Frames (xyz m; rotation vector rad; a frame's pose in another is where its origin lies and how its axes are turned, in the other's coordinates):
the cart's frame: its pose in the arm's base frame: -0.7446 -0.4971 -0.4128 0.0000 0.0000 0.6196
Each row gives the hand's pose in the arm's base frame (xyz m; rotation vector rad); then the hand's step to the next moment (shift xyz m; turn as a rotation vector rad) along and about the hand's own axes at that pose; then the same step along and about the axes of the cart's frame.
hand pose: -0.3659 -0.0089 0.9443 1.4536 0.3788 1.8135
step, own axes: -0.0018 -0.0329 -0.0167 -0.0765 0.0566 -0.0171
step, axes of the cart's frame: 0.0117 0.0215 -0.0277 -0.0780 -0.0528 -0.0219
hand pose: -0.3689 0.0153 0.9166 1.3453 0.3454 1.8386
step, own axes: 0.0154 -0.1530 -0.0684 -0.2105 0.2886 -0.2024
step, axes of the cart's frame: 0.0769 0.0975 -0.1136 -0.4029 -0.0694 -0.0371
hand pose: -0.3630 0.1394 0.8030 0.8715 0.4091 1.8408
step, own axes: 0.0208 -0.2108 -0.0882 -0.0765 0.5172 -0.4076
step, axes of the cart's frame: 0.1248 0.0563 -0.1841 -0.6438 0.1572 0.0171
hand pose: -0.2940 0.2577 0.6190 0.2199 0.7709 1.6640
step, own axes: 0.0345 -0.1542 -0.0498 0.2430 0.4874 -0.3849
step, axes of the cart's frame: 0.0846 -0.0335 -0.1385 -0.5024 0.4333 -0.0679
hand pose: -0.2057 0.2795 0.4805 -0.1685 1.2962 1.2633
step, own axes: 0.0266 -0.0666 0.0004 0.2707 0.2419 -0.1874
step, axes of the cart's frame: 0.0304 -0.0338 -0.0555 -0.2230 0.3085 -0.1482
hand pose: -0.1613 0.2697 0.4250 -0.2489 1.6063 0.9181
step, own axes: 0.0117 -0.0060 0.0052 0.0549 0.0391 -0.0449
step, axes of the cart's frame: 0.0055 0.0001 -0.0130 -0.0509 0.0528 -0.0344
